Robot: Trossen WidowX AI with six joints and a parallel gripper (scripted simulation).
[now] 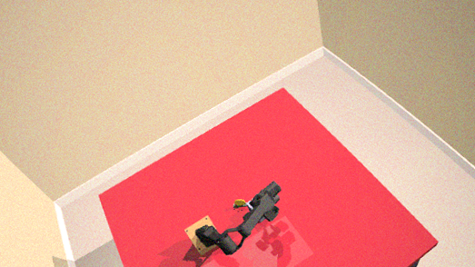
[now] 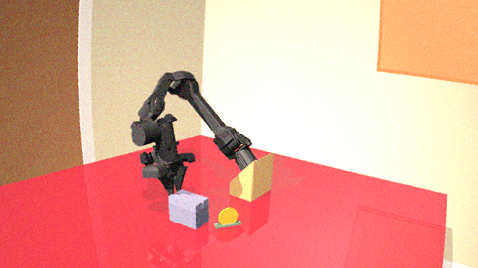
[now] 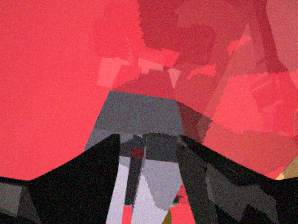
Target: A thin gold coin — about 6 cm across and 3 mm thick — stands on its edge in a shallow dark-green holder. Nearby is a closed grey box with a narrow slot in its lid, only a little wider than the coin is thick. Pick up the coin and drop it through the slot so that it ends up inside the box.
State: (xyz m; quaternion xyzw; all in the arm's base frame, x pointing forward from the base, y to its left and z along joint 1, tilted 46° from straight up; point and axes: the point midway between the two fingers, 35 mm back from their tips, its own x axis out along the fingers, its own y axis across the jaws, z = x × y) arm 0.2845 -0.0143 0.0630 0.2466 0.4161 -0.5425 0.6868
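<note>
My gripper tip is 140 mm to the right of the gold coin, 60 mm past it and 40 mm above it.
</note>
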